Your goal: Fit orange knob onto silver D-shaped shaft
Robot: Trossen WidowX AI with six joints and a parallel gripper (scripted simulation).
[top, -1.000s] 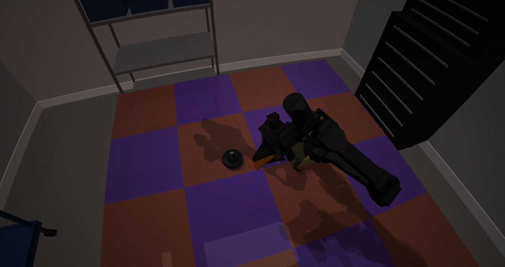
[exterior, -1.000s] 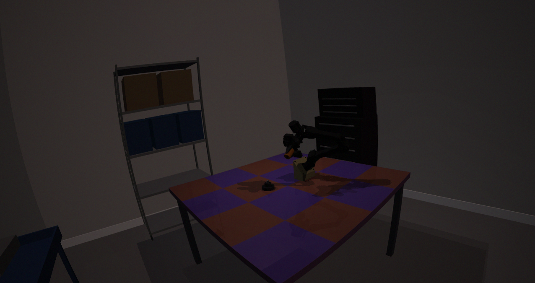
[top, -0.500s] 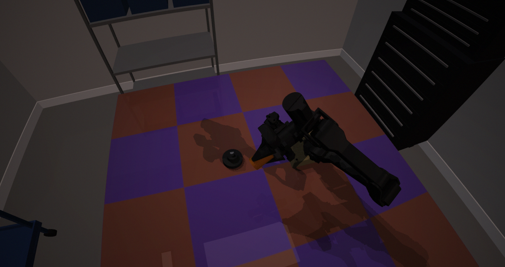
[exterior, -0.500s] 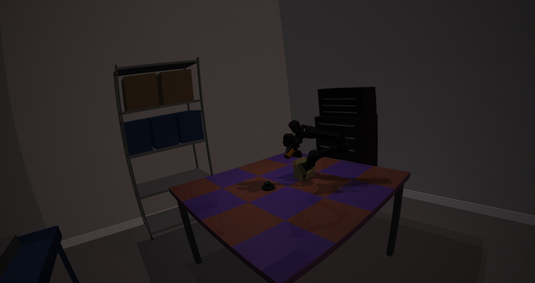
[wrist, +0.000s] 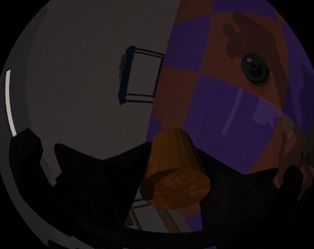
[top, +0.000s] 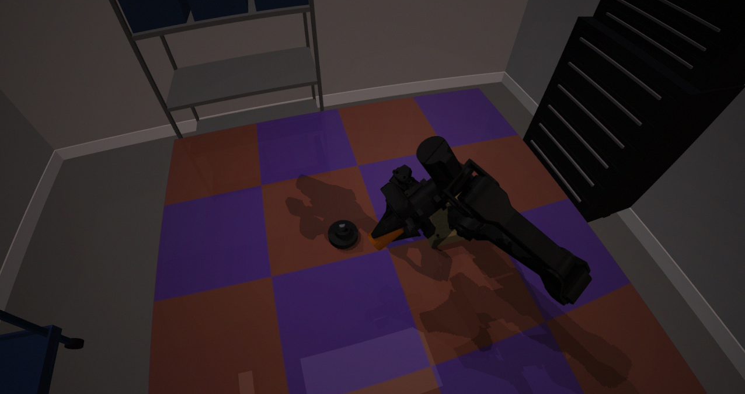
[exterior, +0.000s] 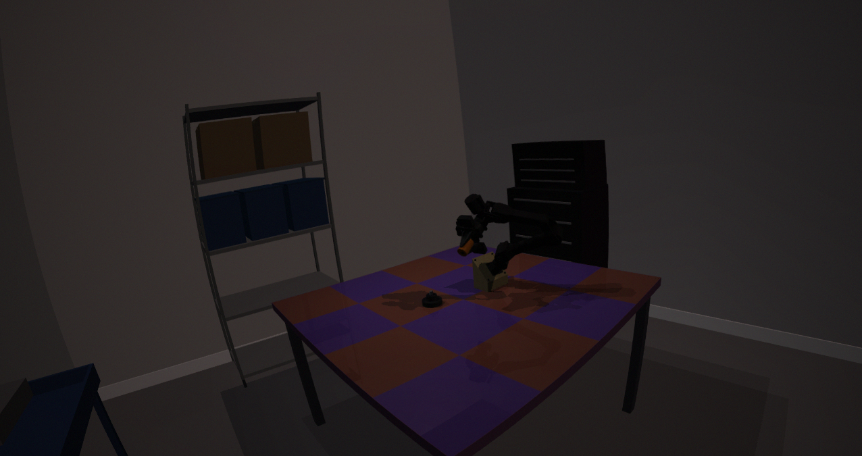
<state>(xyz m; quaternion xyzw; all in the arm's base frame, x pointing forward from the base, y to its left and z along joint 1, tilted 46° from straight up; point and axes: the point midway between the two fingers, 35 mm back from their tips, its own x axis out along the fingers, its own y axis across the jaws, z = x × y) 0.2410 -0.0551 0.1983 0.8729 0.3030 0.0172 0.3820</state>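
Right now the dark round pedestal is 22 cm below my gripper tip, 17 cm to the right of it and 5 cm ahead of it. From my gripper tip the other things lie so: orange knob (3 cm behind, 2 cm above, 1 cm to the right).
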